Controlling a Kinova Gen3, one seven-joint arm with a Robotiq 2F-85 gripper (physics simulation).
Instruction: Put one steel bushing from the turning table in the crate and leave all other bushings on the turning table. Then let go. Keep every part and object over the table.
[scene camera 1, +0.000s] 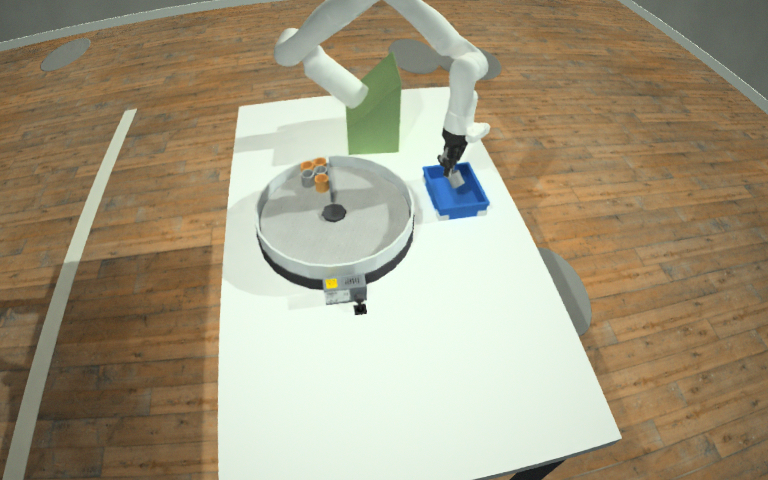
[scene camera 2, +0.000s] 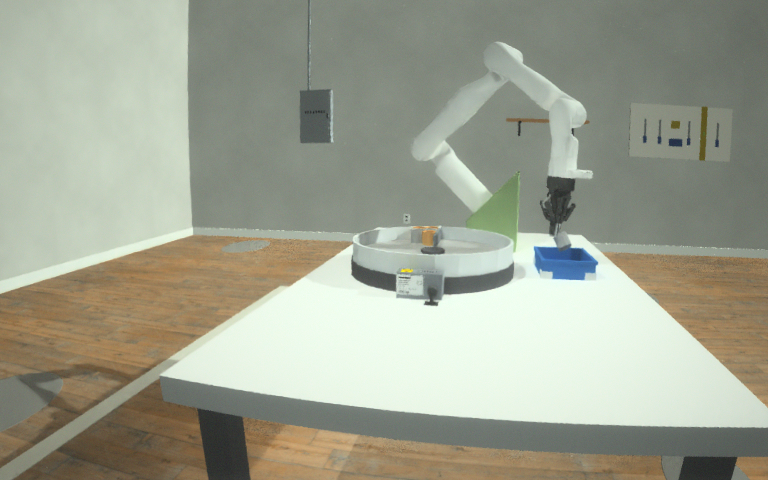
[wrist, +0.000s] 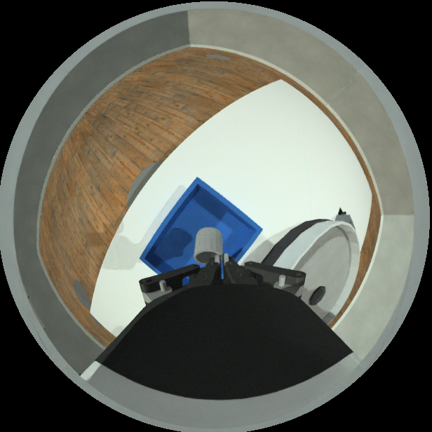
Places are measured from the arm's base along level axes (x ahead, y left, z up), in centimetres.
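Pixels of known places: gripper, fingertip midpoint: (scene camera 1: 447, 176) (scene camera 2: 553, 236); arm's base at its link origin: (scene camera 1: 358, 97) (scene camera 2: 483, 204).
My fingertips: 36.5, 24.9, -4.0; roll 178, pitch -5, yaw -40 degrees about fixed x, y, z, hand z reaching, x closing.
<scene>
Ahead of a thing's pixels: the offset from my fingertips to its middle, as dx, dy, dz. "spot": to the spot under its first point. Level surfaces: height alone.
My gripper (scene camera 1: 449, 172) (scene camera 2: 553, 232) (wrist: 221, 260) is shut on a grey steel bushing @(-0.1, +2.4, -1.1) (scene camera 1: 455, 180) (scene camera 2: 562, 240) (wrist: 208, 243), gripped by its wall. The bushing hangs tilted over the blue crate @(-2.2, +3.0, -7.3) (scene camera 1: 461, 213) (scene camera 2: 566, 270) (wrist: 170, 216), near its back part. In scene camera 2's view its lower end is about at the crate's rim. The turning table (scene camera 1: 362, 243) (scene camera 2: 453, 263) (wrist: 327, 272) stands left of the crate. At its back left stand two grey steel bushings @(-3.1, -39.1, -2.6) (scene camera 1: 307, 178) and several orange bushings @(-0.8, -35.0, -2.6) (scene camera 1: 321, 182) (scene camera 2: 428, 236), close together beside a thin divider wall (scene camera 1: 331, 180).
A green wedge-shaped panel (scene camera 1: 373, 118) (scene camera 2: 504, 220) stands upright at the back of the white table @(dz -9.8) (scene camera 1: 396, 367) (scene camera 2: 453, 362) (wrist: 280, 135), between the turning table and the arm's side. A grey control box @(spot: +34.8, -27.7, -4.2) (scene camera 1: 345, 289) (scene camera 2: 419, 284) is at the turning table's front.
</scene>
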